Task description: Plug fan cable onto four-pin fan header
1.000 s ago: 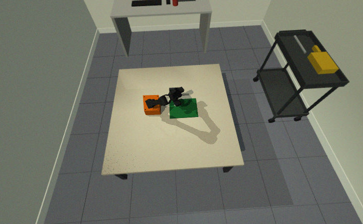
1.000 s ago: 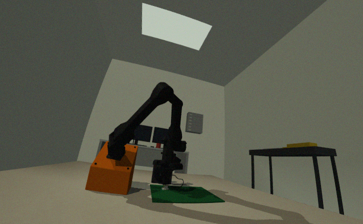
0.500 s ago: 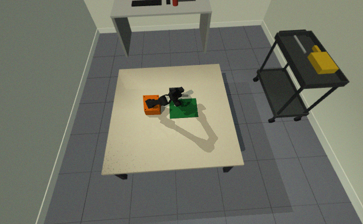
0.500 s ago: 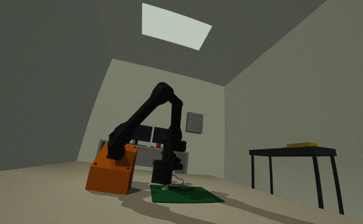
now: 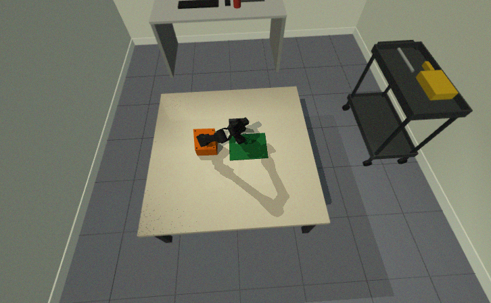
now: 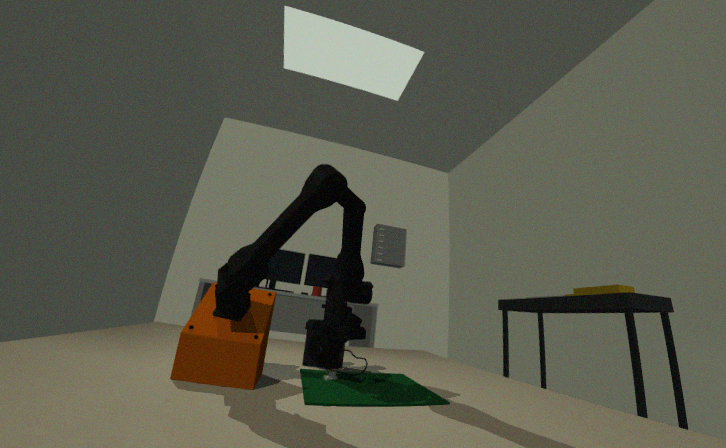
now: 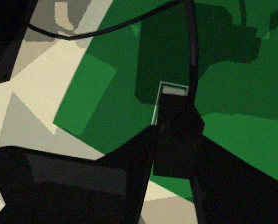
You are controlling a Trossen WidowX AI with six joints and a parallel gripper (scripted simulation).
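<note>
Now: the dark fan plug 1 cm above my gripper tip. Round my gripper tip: black fan: 14 cm to the left, 2 cm above, 1 cm behind; green board: 9 cm ahead, 5 cm below, 3 cm to the right.
</note>
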